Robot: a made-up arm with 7 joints.
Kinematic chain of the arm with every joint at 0, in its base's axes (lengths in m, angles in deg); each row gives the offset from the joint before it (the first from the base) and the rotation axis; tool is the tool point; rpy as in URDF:
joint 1: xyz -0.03 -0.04 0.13 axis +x
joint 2: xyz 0 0.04 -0.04 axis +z
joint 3: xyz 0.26 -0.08 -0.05 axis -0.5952 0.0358 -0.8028
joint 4: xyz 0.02 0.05 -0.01 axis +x
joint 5: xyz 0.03 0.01 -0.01 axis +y
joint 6: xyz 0.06 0.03 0 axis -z
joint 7: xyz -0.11 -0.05 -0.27 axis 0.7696 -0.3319 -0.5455
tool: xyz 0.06 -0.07 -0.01 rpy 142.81 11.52 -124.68
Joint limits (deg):
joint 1: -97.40..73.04
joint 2: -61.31..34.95
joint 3: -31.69..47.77
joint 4: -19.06..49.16
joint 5: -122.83..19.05
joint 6: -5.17..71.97
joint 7: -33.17..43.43
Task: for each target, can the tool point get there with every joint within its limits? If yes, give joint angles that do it. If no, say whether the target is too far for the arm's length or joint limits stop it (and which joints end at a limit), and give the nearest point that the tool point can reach.
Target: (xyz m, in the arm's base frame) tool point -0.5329 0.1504 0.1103
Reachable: no: joint limits stop it (at a limit: joint 1, joint 2, joint 3, joint 4, joint 5, joint 6, joint 7) | nearest point -0.2098 0.1741 -0.1018 | short by 0.387 m
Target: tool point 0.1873 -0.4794 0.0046
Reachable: yes | joints -34.48 -17.53 30.44 -10.93 -19.79 28.39 14.14
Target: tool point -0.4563 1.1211 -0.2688
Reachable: no: too far | nearest point 0.0243 0.4249 -0.0297 | short by 0.879 m
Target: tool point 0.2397 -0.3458 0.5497
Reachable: yes | joints -71.08 -39.23 35.13 36.02 -85.28 10.19 -2.84
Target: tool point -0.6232 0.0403 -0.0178
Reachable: no: joint limits stop it (at a limit: joint 2, joint 3, joint 4, joint 6, joint 7) | nearest point -0.2283 0.1261 -0.1757 | short by 0.434 m
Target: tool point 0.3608 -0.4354 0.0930
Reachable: yes | joints -55.69 -28.44 -10.80 5.12 -33.60 9.65 -1.35
